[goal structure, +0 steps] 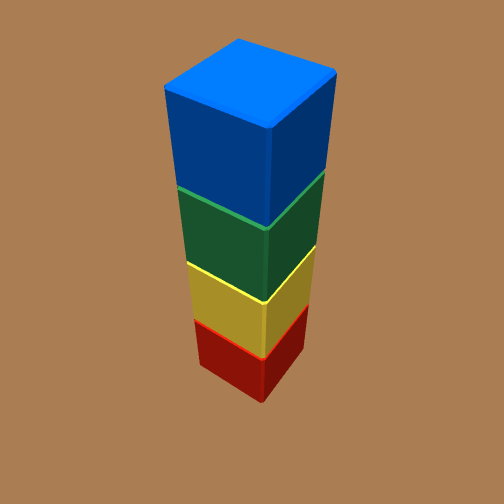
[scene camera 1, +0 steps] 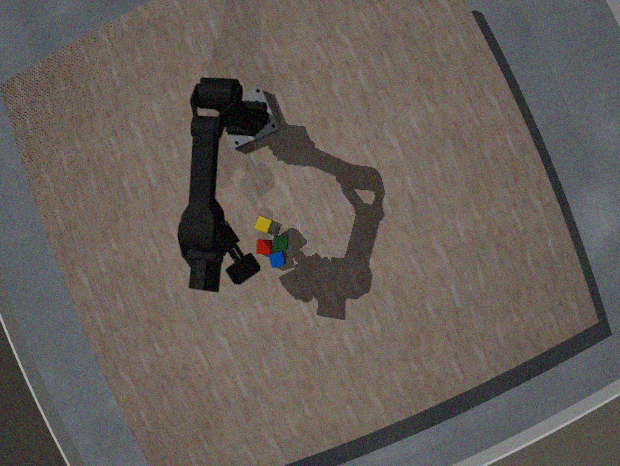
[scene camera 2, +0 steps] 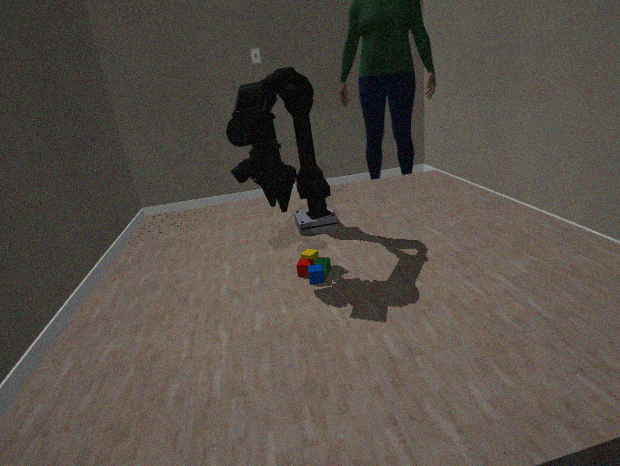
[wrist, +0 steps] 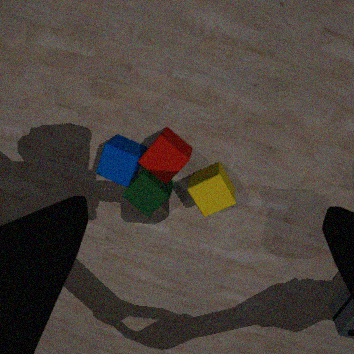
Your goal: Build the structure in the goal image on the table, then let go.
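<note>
A red cube (scene camera 1: pixel 263 246) (scene camera 2: pixel 303 268) (wrist: pixel 162 155) stands close beside a green cube (scene camera 1: pixel 280 243) (scene camera 2: pixel 324 265) (wrist: pixel 146 194). A blue cube (scene camera 1: pixel 276 259) (scene camera 2: pixel 315 274) (wrist: pixel 117 164) stands close to both; exact contacts are hard to tell. A yellow cube (scene camera 1: pixel 263 223) (scene camera 2: pixel 309 254) (wrist: pixel 212 195) sits apart from the green cube, with a small gap in the wrist view. My gripper (scene camera 2: pixel 278 207) (wrist: pixel 208 213) is open and empty, raised above the table and away from the cubes. Its fingertips are hidden beneath the arm in scene camera 1.
The grey base plate (scene camera 1: pixel 272 126) (scene camera 2: pixel 300 220) of the arm stands behind the cubes in scene camera 2. The arm's shadow falls beside the cubes on the wood-grained table (scene camera 1: pixel 426 300) (scene camera 2: pixel 250 375). A person (scene camera 2: pixel 388 45) in a green top stands behind the table.
</note>
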